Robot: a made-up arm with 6 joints. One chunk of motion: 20 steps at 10 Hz.
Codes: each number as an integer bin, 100 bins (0 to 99) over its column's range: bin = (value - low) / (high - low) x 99, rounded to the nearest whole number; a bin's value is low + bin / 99 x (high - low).
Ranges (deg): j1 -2.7..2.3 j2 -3.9..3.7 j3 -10.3..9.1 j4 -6..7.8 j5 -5.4..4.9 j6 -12.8..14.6
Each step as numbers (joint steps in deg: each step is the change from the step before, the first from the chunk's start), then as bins.
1 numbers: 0.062 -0.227 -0.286 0.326 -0.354 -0.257
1 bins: 55 48 51 45 49 45
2 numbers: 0.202 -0.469 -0.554 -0.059 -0.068 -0.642
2 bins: 57 45 50 43 51 44
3 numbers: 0.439 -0.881 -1.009 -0.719 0.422 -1.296
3 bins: 62 39 47 38 56 42
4 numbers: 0.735 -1.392 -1.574 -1.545 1.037 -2.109
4 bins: 68 33 45 32 62 39
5 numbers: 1.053 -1.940 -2.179 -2.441 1.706 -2.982
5 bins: 74 26 41 26 68 35
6 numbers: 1.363 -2.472 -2.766 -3.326 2.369 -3.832
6 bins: 80 19 38 19 75 32
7 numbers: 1.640 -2.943 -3.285 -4.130 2.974 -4.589
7 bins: 86 12 36 13 80 30
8 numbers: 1.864 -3.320 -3.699 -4.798 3.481 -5.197
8 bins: 90 8 34 9 85 27
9 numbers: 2.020 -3.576 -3.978 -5.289 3.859 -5.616
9 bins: 93 4 32 5 89 26
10 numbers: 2.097 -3.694 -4.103 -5.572 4.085 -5.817
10 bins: 95 3 32 3 91 25
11 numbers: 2.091 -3.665 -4.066 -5.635 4.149 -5.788
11 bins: 95 3 32 3 92 25
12 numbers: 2.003 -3.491 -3.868 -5.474 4.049 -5.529
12 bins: 93 5 33 4 91 26
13 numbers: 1.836 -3.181 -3.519 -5.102 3.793 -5.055
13 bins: 90 9 35 6 88 28
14 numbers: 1.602 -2.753 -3.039 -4.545 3.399 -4.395
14 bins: 85 15 37 10 85 30
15 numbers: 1.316 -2.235 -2.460 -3.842 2.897 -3.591
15 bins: 80 22 40 15 80 33
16 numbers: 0.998 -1.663 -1.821 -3.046 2.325 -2.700
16 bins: 73 29 43 21 74 36
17 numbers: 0.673 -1.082 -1.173 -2.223 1.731 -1.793
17 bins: 67 37 47 27 69 40
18 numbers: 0.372 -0.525 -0.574 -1.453 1.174 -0.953
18 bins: 61 44 50 33 63 43
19 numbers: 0.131 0.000 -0.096 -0.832 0.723 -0.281
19 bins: 56 51 52 37 59 45
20 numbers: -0.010 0.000 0.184 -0.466 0.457 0.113
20 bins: 53 51 54 40 56 47
